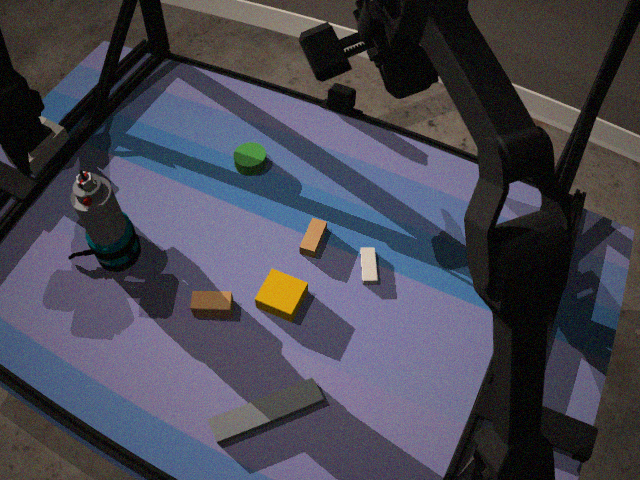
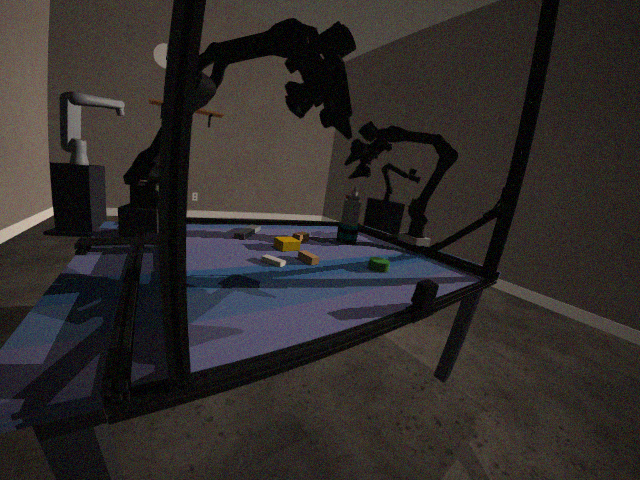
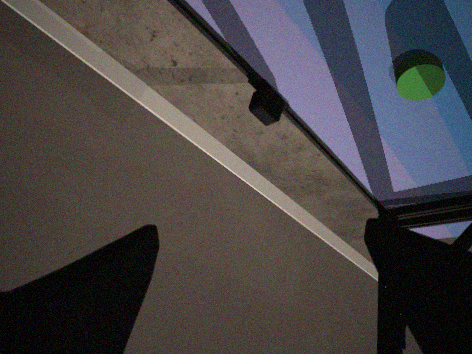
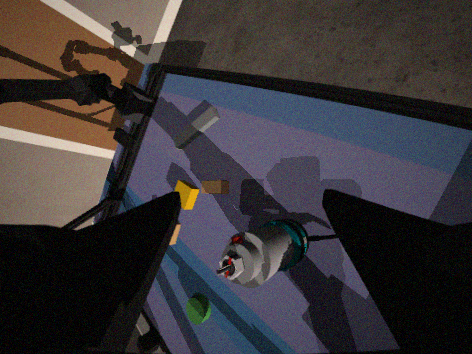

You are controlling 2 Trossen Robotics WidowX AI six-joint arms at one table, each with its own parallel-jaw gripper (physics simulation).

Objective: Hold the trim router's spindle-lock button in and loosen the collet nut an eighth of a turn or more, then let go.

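Places are measured from the left arm's base along level axes (x ahead, y left, z up), in metres.
Pixels of known places: left gripper, fingertip midpoint: (image 2: 350, 128) (image 3: 261, 232); right gripper, fingertip midpoint: (image 1: 9, 187) (image 2: 347, 171) (image 4: 251, 197); left arm's base at its link origin: (image 2: 143, 206) (image 4: 123, 99); right arm's base at its link origin: (image 1: 31, 136) (image 2: 414, 235).
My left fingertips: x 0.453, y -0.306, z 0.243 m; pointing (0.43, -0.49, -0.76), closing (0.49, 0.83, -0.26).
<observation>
For each thing: its top centre in the pictures, then the offset to it from my left fingertips. "pt": a spot on its surface instead.
- trim router at its top centre: (image 4: 217, 272) (image 1: 80, 170) (image 2: 355, 187) dz -0.114, dx +0.229, dy +0.351 m
- red spindle-lock button at its top centre: (image 4: 234, 241) dz -0.148, dx +0.210, dy +0.366 m
- green disc at its top centre: (image 3: 420, 83) (image 1: 249, 154) (image 4: 194, 311) (image 2: 379, 260) dz -0.302, dx +0.191, dy +0.070 m
- yellow block at its top centre: (image 1: 281, 290) (image 4: 181, 194) (image 2: 287, 239) dz -0.299, dx -0.036, dy +0.234 m
- white block at its top centre: (image 1: 369, 263) (image 2: 273, 258) dz -0.315, dx -0.100, dy +0.104 m
- grey bar at its top centre: (image 1: 265, 409) (image 4: 192, 128) (image 2: 248, 228) dz -0.309, dx -0.140, dy +0.384 m
- black clamp at a spot on its surface: (image 3: 266, 105) (image 1: 343, 97) pt dz -0.281, dx +0.144, dy -0.133 m
The trim router (image 1: 103, 224) (image 2: 350, 215) (image 4: 266, 252) stands upright on a teal base near the table's edge. Its grey collet nut (image 1: 87, 183) (image 4: 231, 267) is on top, marked red. The red spindle-lock button (image 4: 237, 239) sits on the side just below the nut. My right gripper (image 2: 361, 164) (image 4: 251, 197) is open and empty; it hangs well above the router, looking down on it. My left gripper (image 2: 341, 125) (image 3: 261, 232) is open and empty, held high over the far table edge and facing the wall.
A green disc (image 1: 250, 156) (image 2: 378, 264) (image 4: 198, 309), a yellow block (image 1: 281, 293) (image 4: 187, 194), two tan blocks (image 1: 313, 236) (image 1: 211, 303), a white block (image 1: 369, 265) and a grey bar (image 1: 266, 414) lie on the table. A black clamp (image 1: 341, 97) (image 3: 266, 105) sits on the rim.
</observation>
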